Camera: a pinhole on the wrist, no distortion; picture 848 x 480 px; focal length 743.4 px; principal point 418.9 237.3 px. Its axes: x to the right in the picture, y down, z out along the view. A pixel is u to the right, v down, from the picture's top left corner.
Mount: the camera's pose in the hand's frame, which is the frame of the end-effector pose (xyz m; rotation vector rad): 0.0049 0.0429 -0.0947 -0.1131 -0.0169 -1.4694
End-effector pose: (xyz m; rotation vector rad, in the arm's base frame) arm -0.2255 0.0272 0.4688 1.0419 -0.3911 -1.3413
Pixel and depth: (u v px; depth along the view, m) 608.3 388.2 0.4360
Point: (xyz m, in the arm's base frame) -0.4660 -0.2211 0.5899
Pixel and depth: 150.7 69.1 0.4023
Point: -0.3444 -0.0420 0.8183
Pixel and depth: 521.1 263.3 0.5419
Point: -0.5405 -0.2057 0.6976
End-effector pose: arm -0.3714 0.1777 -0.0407 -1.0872 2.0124 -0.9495
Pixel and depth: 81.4 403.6 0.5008
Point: -0.2517 0.0901 -0.5301
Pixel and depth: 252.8 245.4 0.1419
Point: -0.3761 0.1893 -0.1378
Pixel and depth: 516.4 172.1 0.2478
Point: -0.2589 0.1442 -0.1474
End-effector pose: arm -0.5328 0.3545 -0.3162 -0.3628 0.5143 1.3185
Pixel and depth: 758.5 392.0 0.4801
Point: -0.3281 0.6623 -0.0766
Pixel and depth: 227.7 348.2 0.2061
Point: -0.6237 0.4695 -0.2482
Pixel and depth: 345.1 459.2 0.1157
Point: -0.5888 0.4151 -0.3240
